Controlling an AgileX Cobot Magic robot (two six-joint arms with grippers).
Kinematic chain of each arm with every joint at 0, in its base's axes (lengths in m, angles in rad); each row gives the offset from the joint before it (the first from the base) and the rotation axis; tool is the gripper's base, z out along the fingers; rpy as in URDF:
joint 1: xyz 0 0 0.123 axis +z
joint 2: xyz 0 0 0 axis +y
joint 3: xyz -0.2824 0 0.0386 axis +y
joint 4: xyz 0.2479 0 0.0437 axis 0.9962 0 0.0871
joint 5: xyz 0 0 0 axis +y
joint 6: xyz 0.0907 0 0.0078 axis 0.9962 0 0.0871
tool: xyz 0 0 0 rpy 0 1.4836 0
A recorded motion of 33 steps. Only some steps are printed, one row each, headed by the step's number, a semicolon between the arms.
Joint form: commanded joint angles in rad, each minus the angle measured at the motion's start. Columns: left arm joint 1, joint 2, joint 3, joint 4, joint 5, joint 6; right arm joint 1, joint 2, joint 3, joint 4, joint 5, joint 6.
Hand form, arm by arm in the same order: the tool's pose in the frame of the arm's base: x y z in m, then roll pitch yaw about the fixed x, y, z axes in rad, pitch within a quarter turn. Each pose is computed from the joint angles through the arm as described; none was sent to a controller.
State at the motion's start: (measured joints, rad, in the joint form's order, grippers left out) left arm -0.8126 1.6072 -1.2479 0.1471 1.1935 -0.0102; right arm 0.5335 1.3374 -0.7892 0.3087 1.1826 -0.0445
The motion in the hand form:
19: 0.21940 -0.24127 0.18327 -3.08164 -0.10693 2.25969; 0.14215 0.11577 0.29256 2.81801 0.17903 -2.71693
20: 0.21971 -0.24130 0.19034 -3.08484 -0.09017 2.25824; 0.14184 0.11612 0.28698 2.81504 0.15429 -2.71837
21: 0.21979 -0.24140 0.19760 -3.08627 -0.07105 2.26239; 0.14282 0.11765 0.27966 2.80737 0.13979 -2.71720
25: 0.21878 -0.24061 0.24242 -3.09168 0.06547 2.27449; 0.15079 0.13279 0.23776 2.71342 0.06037 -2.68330
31: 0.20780 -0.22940 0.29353 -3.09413 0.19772 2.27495; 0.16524 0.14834 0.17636 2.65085 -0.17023 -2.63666
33: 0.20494 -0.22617 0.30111 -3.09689 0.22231 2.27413; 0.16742 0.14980 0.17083 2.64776 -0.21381 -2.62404
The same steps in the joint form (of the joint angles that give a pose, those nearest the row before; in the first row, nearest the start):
19: -0.0054 0.2270 0.0493 -0.2056 -0.0599 0.0986; 0.0017 -0.2171 -0.0910 0.0134 0.0385 0.0446
20: -0.0054 0.2119 0.0398 -0.2029 -0.0522 0.0986; 0.0016 -0.2081 -0.0756 0.0192 0.0385 0.0445
21: -0.0054 0.1960 0.0306 -0.2029 -0.0465 0.0943; 0.0016 -0.1943 -0.0554 0.0316 0.0204 0.0333
25: -0.0054 0.0986 -0.0244 -0.2049 -0.0314 0.0822; 0.0016 -0.0709 0.0356 0.1691 -0.0829 -0.1022
31: -0.0054 -0.0270 -0.0690 -0.2082 0.0067 0.0801; 0.0017 0.1991 0.0711 0.2642 -0.1123 -0.2218
33: -0.0054 -0.0518 -0.0690 -0.2067 0.0066 0.0801; 0.0017 0.2361 0.0595 0.2591 -0.0908 -0.2218

